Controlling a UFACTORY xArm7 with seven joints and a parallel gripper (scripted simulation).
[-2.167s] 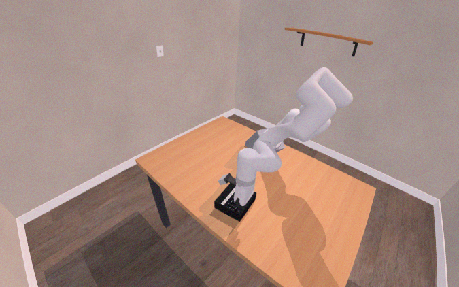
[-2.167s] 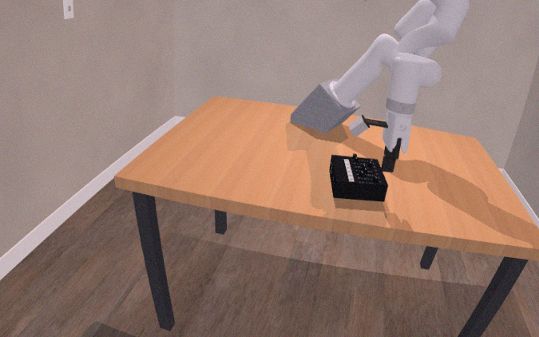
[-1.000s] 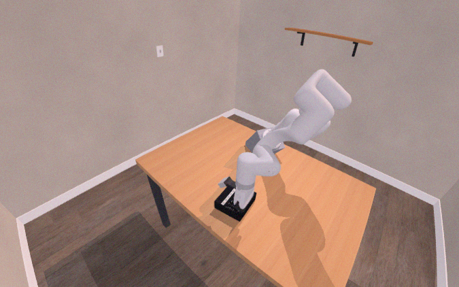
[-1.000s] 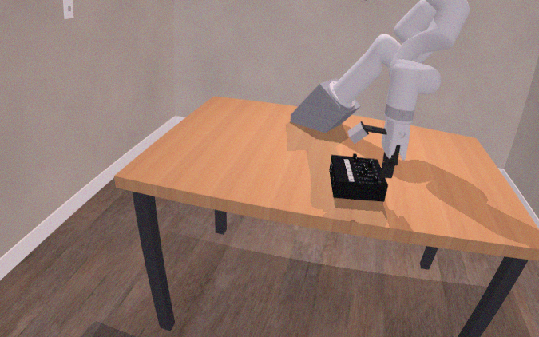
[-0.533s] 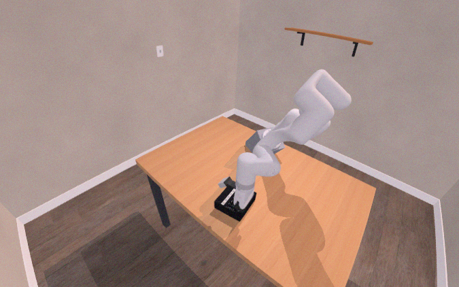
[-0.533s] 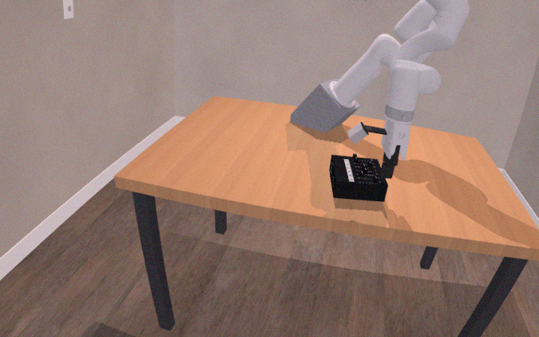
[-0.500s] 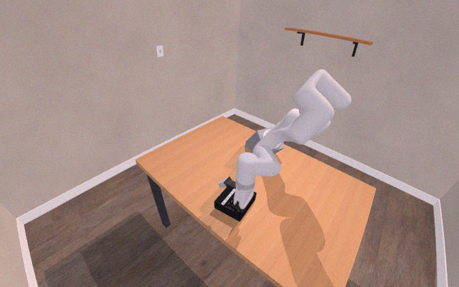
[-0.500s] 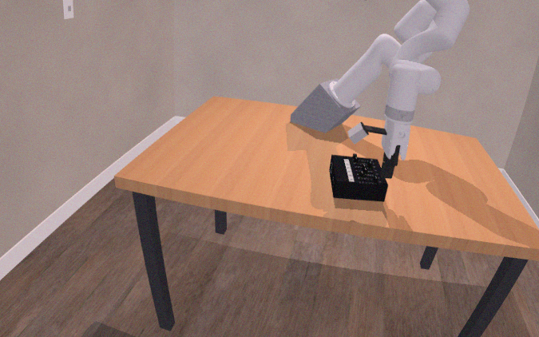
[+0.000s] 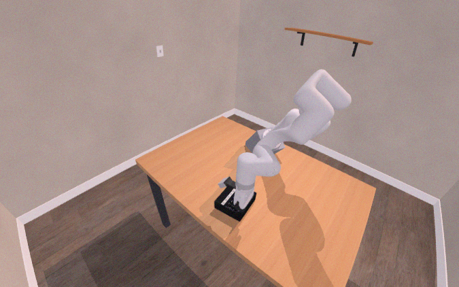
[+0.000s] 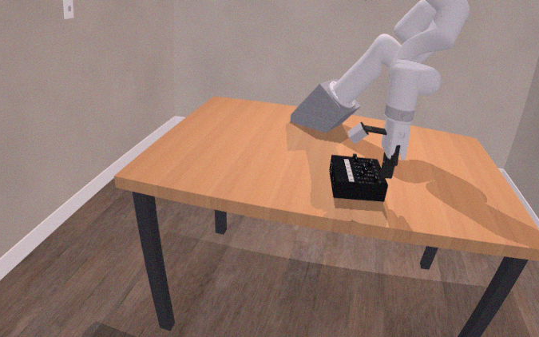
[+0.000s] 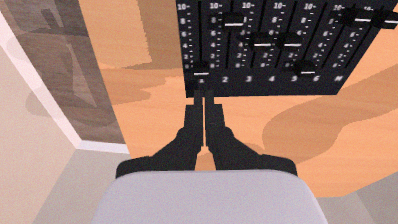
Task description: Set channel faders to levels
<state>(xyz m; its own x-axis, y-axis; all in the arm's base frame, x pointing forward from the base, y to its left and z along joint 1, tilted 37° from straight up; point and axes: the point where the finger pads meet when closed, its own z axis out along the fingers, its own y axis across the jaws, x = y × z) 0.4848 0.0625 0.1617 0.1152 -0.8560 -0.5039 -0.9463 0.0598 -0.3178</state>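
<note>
Right now my hand is 30 mm to the left of the fader 1 cap and 30 mm above it. Also, from my hand: fader 2 cap (70 mm to the right, 30 mm below, 10 mm behind); then fader 4 cap (60 mm to the right, 60 mm behind, 30 mm below); then fader 3 cap (50 mm to the right, 40 mm behind, 30 mm below).
</note>
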